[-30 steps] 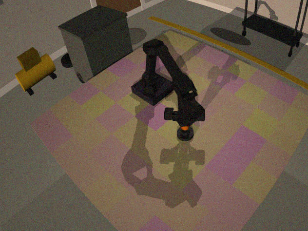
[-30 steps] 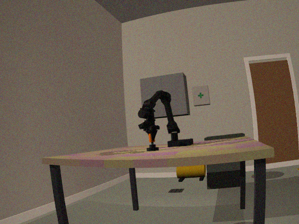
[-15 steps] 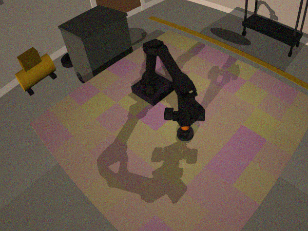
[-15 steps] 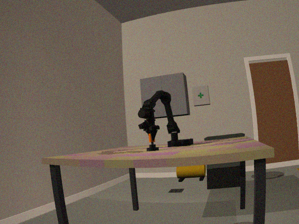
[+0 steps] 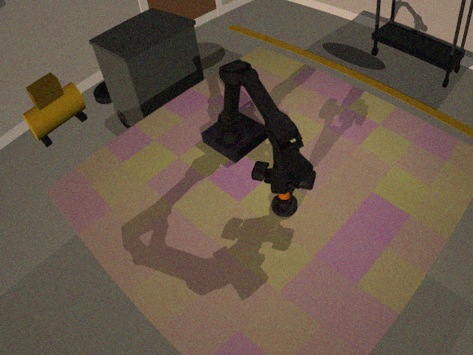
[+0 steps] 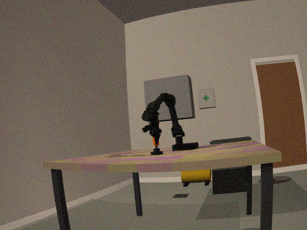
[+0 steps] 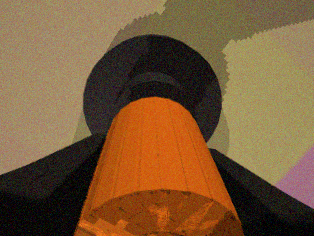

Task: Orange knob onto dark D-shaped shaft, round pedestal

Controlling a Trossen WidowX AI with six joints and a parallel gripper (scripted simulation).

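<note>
Right now the orange knob is 2 cm above my gripper tip. The rest, counted from my gripper tip: D-shaped shaft (4 cm below).
</note>
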